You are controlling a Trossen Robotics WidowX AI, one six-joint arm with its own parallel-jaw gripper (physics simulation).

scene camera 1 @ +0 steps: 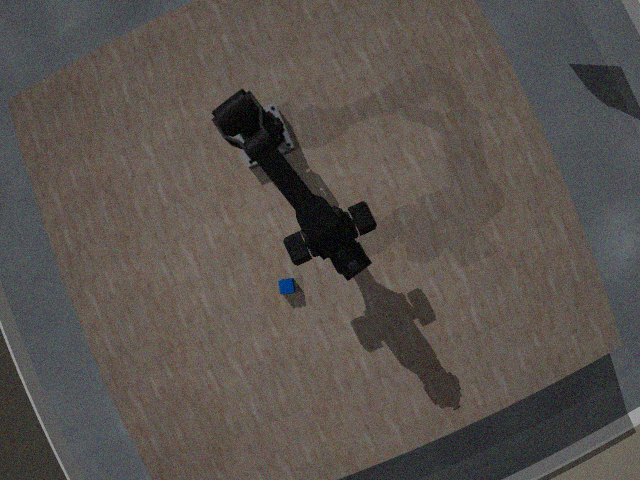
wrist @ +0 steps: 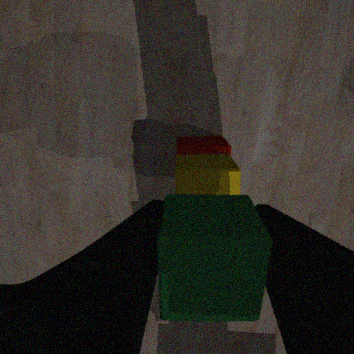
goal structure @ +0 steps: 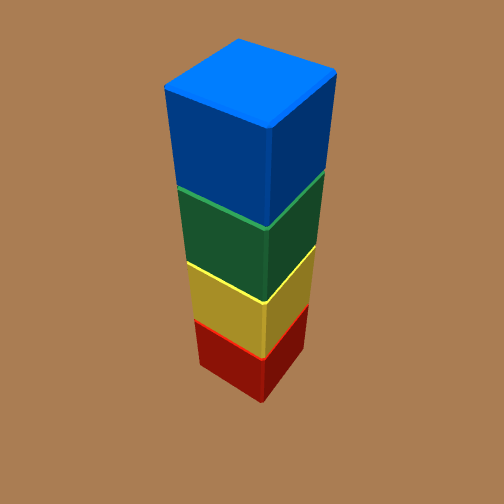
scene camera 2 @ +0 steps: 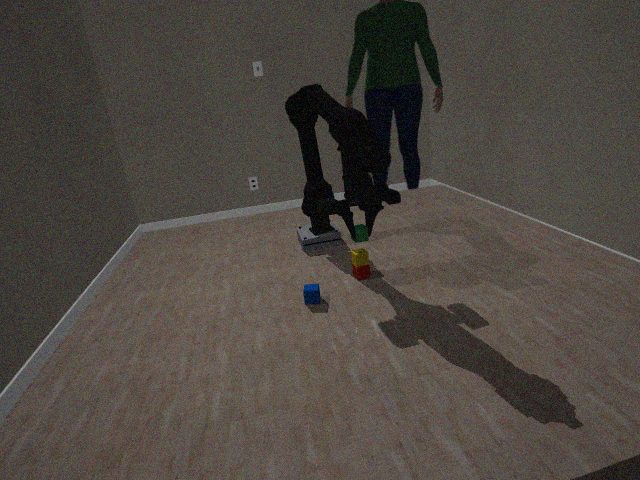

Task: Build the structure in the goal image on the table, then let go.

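Note:
My gripper (scene camera 2: 362,233) (wrist: 208,213) is shut on a green cube (scene camera 2: 360,232) (wrist: 212,270) and holds it in the air. In scene camera 2 it shows above a yellow cube (scene camera 2: 360,257), with a gap between them. The yellow cube, also in the wrist view (wrist: 200,175), rests on a red cube (scene camera 2: 361,272) (wrist: 202,145) that sits on the table. The green cube partly covers the yellow one in the wrist view. A blue cube (scene camera 1: 286,286) (scene camera 2: 311,293) sits alone on the table, apart from the stack. In scene camera 1 the arm hides the stack, the green cube and the fingertips.
The arm's grey base plate (scene camera 1: 287,144) (scene camera 2: 318,239) stands on the wood-look surface (scene camera 1: 180,310) (scene camera 2: 206,361). The arm's long shadow crosses the surface beside the stack. A standing person (scene camera 2: 395,51) in a green top shows by the back wall.

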